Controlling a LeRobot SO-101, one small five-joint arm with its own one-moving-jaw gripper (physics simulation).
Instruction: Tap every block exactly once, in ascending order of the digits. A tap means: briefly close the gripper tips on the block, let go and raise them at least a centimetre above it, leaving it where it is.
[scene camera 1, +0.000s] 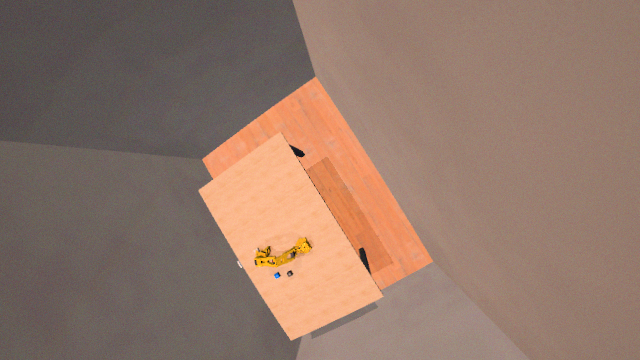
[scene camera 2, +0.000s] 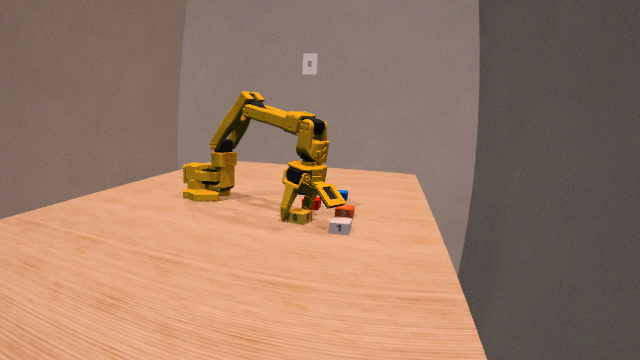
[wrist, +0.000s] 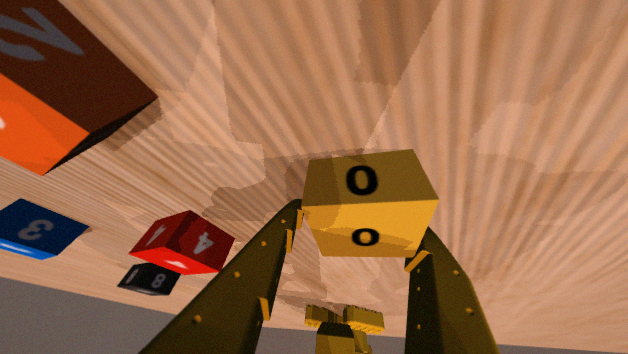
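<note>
My gripper (scene camera 2: 296, 215) (wrist: 364, 220) is down at the yellow block 0 (scene camera 2: 300, 217) (wrist: 370, 205), with its jaws in a V-shaped gap. The block sits at the tips; the right tip is hidden behind its corner, and I see no plain grip. The white block 1 (scene camera 2: 340, 226) and orange block 2 (scene camera 2: 345, 212) (wrist: 65, 65) stand to the right in scene camera 2. The blue block 3 (scene camera 1: 277, 275) (scene camera 2: 343, 195) (wrist: 42, 229), red block 4 (scene camera 2: 314, 203) (wrist: 182, 245) and black block 8 (scene camera 1: 290, 273) (wrist: 150, 279) lie farther back, left in the wrist view.
The wooden table (scene camera 1: 250, 200) (scene camera 2: 200, 280) carries the arm and blocks. The arm's base (scene camera 1: 303, 245) (scene camera 2: 207, 182) (wrist: 345, 320) stands at the back left in scene camera 2. The table's right edge runs beyond the blocks there.
</note>
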